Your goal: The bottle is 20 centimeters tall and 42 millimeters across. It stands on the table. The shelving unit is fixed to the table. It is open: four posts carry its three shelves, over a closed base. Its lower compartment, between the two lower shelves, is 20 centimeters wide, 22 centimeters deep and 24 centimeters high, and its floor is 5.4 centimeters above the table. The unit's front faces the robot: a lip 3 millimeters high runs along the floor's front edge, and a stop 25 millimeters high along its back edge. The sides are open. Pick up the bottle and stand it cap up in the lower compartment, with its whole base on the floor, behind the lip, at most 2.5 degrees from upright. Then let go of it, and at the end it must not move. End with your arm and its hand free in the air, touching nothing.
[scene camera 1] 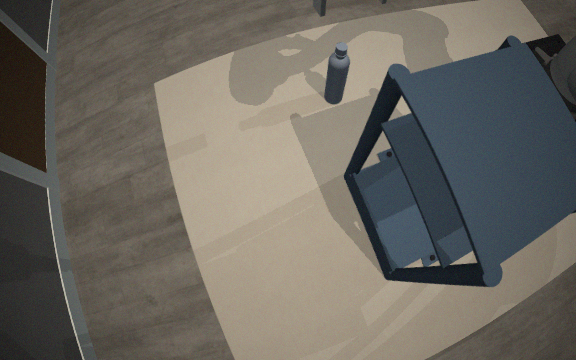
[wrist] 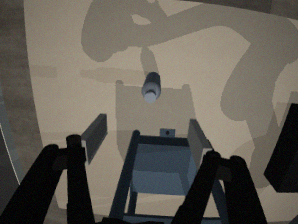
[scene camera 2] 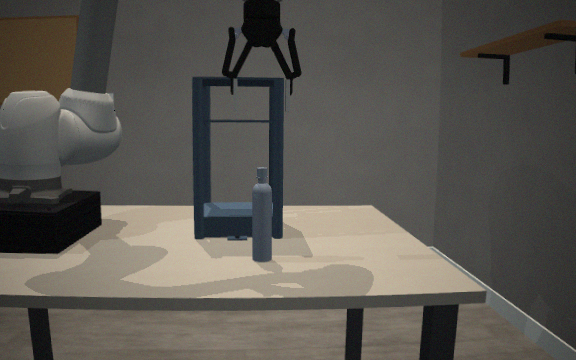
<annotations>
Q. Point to a shelving unit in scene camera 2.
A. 233, 220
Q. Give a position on a grey-blue bottle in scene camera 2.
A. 262, 193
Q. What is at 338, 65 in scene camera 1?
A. A grey-blue bottle.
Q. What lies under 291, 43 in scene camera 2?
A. The gripper.
</annotations>
